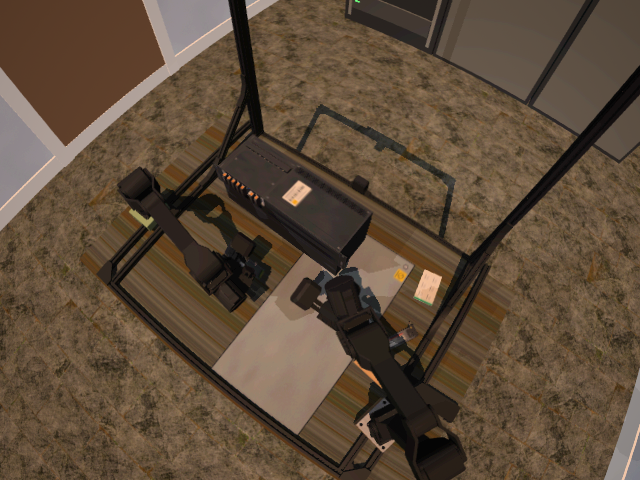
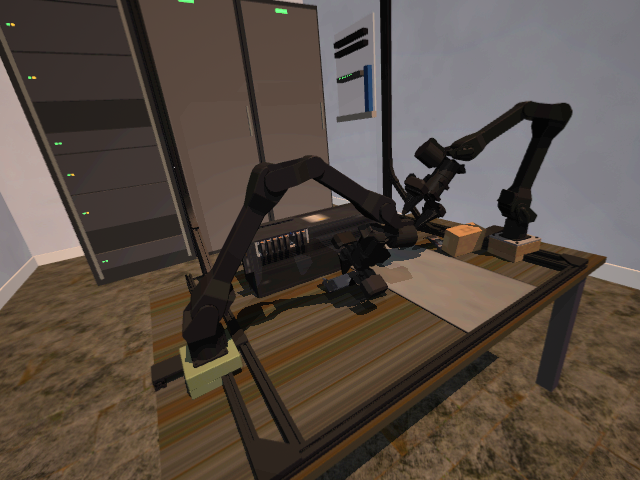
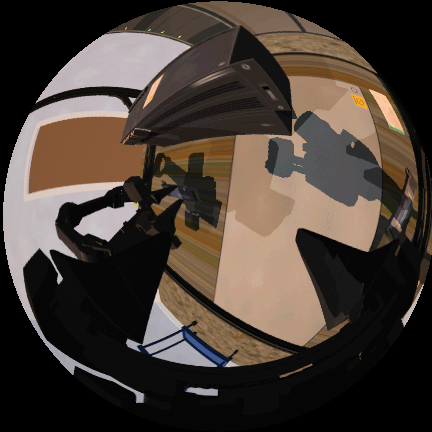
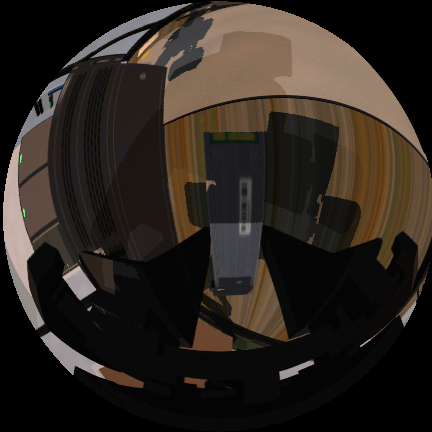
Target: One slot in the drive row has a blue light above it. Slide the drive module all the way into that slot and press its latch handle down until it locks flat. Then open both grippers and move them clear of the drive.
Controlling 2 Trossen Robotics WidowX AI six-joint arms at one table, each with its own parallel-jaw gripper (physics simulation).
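Seen in the pictures: left gripper, fingertip midpoint: (image 1: pixel 311 299) (image 3: pixel 235 236); right gripper, fingertip midpoint: (image 1: pixel 244 261) (image 2: pixel 347 279) (image 3: pixel 178 191) (image 4: pixel 235 232); left arm's base at its link origin: (image 1: pixel 383 425) (image 2: pixel 514 236); right arm's base at its link origin: (image 2: pixel 208 351).
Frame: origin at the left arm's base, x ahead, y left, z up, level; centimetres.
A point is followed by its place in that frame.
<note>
The black server chassis (image 1: pixel 304 214) {x 53.1, y -20.5, z 11.4 cm} (image 2: pixel 294 264) {x 70.0, y -14.4, z 1.0 cm} (image 3: pixel 209 96) {x 44.6, y -18.9, z 8.0 cm} (image 4: pixel 104 169) {x 55.7, y -17.0, z 3.2 cm} stands at the back of the table. Its drive row (image 1: pixel 242 188) {x 71.2, y -13.3, z 10.7 cm} (image 2: pixel 282 245) {x 73.0, y -12.5, z 8.6 cm} faces the front; I cannot make out a blue light. My right gripper (image 1: pixel 251 281) (image 2: pixel 353 281) {x 58.4, y -2.1, z -1.3 cm} (image 4: pixel 235 232) {x 58.4, y -2.1, z -1.3 cm} is shut on the grey drive module (image 4: pixel 235 189) {x 55.3, y -2.5, z -1.0 cm} (image 2: pixel 337 284) {x 61.8, y -0.7, z -1.1 cm}. It holds the module low over the wooden table top, in front of the chassis and apart from it. My left gripper (image 2: pixel 420 211) (image 3: pixel 235 236) {x 35.0, y -7.0, z 10.0 cm} is open and empty, raised over the grey mat (image 1: pixel 285 352) {x 31.7, y 5.6, z -5.9 cm} (image 2: pixel 461 290) {x 30.5, y 10.3, z -5.9 cm} (image 3: pixel 257 273) {x 35.4, y 6.2, z -5.9 cm} near the chassis's other end.
A small box with an orange top (image 2: pixel 463 238) {x 15.2, y -5.7, z 0.7 cm} stands by the left arm's base. A pale card (image 1: pixel 429 287) {x 17.4, y -38.4, z -6.0 cm} (image 3: pixel 386 111) and an orange sticker (image 1: pixel 400 274) {x 26.3, y -34.7, z -6.0 cm} lie at the mat's far side. Black frame posts (image 1: pixel 247 67) {x 96.7, y -35.8, z 25.6 cm} (image 2: pixel 385 95) {x 14.3, y -54.2, z 49.1 cm} rise behind the chassis.
</note>
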